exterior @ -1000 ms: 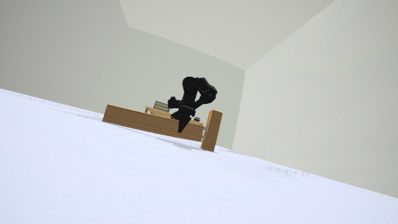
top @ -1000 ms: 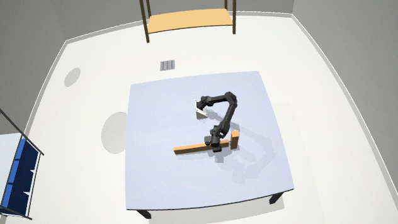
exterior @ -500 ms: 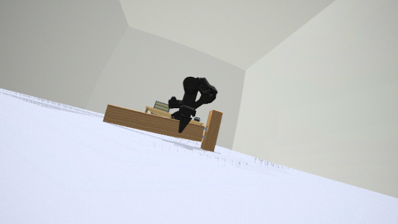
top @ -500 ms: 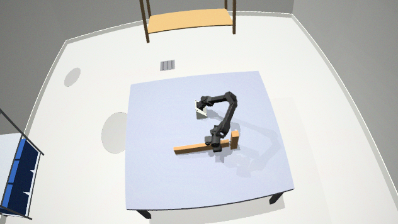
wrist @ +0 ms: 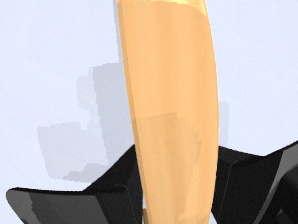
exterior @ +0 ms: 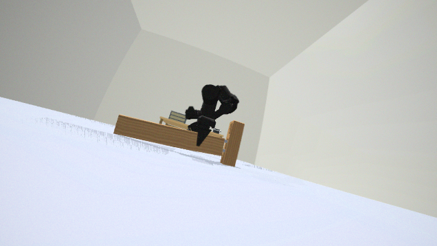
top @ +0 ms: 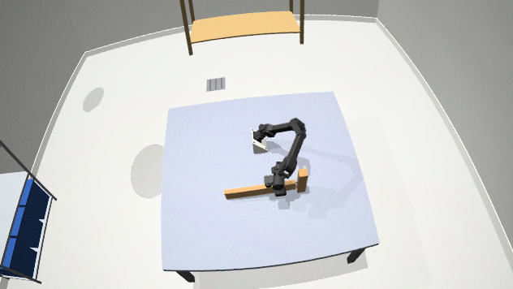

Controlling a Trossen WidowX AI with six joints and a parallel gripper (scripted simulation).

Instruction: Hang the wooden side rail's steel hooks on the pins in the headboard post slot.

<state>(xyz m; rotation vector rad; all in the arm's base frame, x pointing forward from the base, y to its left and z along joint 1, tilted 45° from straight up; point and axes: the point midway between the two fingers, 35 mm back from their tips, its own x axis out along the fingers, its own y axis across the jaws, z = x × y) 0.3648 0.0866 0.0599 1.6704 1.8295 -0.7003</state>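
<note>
My gripper tip is 13 cm to the right of the headboard post, 4 cm below it and 1 cm past it.
</note>
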